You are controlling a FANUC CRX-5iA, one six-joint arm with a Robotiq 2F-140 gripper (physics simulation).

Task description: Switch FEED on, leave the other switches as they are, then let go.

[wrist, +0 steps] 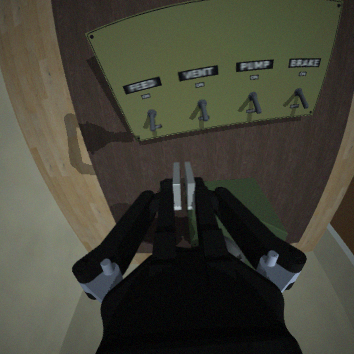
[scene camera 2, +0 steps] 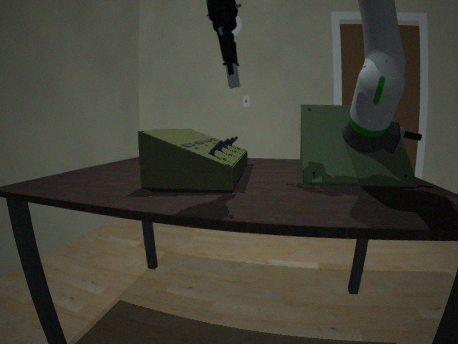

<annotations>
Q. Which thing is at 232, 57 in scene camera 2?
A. My gripper.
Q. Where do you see a green switch console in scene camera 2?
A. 176, 159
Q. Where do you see a green switch console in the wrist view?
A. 167, 65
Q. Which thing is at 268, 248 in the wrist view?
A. My gripper.
</annotations>
